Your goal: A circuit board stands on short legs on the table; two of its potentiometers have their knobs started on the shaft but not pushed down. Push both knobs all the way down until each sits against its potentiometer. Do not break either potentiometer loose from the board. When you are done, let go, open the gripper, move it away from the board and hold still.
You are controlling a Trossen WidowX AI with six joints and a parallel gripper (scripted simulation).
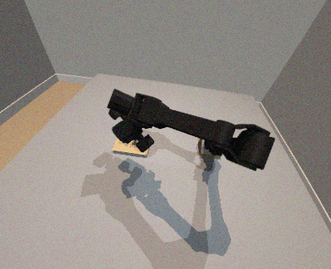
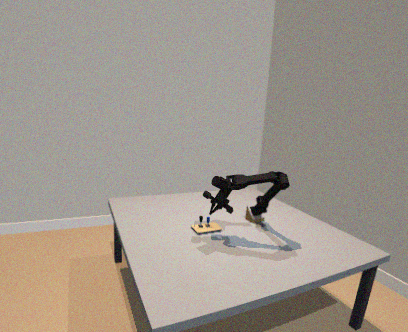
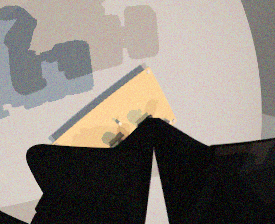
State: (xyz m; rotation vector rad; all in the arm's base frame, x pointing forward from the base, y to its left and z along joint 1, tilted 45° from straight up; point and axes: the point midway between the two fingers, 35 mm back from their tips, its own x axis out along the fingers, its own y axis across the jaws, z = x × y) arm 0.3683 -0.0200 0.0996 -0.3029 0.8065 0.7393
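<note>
Right now my gripper tip is 60 mm to the left of the black knob, 50 mm above it and 20 mm short of it. From my gripper tip the other things lie so: blue knob (60 mm to the right, 60 mm below, 30 mm behind).
</note>
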